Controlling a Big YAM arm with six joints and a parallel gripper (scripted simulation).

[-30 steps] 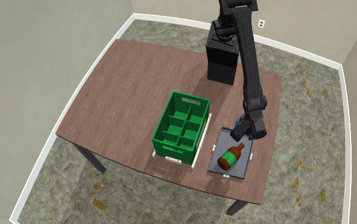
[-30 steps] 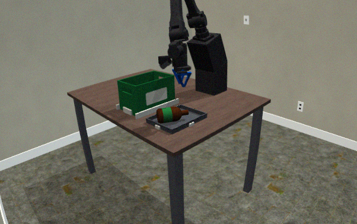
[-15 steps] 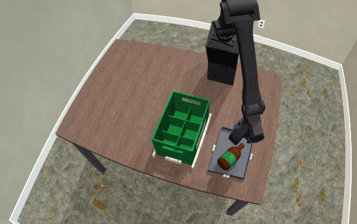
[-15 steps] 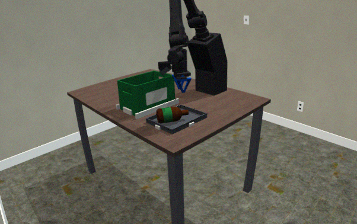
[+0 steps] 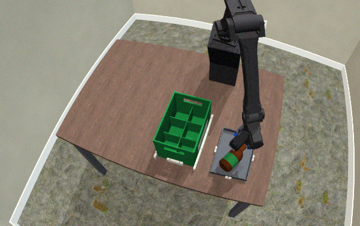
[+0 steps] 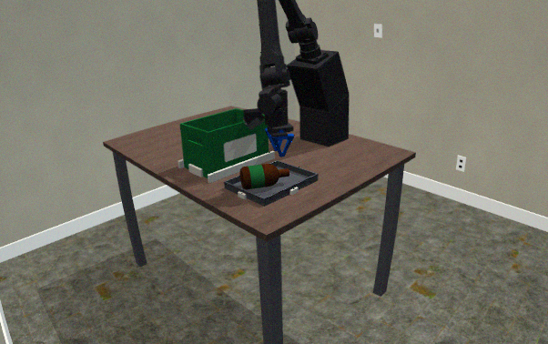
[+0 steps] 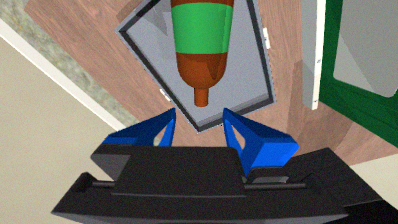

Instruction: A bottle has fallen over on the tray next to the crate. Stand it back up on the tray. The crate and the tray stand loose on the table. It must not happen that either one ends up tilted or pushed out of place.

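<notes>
The bottle is 40 mm ahead of my hand, 20 mm to the right of it and 80 mm below it. From my hand the other things lie so: tray: 20 mm ahead, 20 mm to the right, 110 mm below; green crate: 30 mm ahead, 290 mm to the right, 40 mm below.
</notes>
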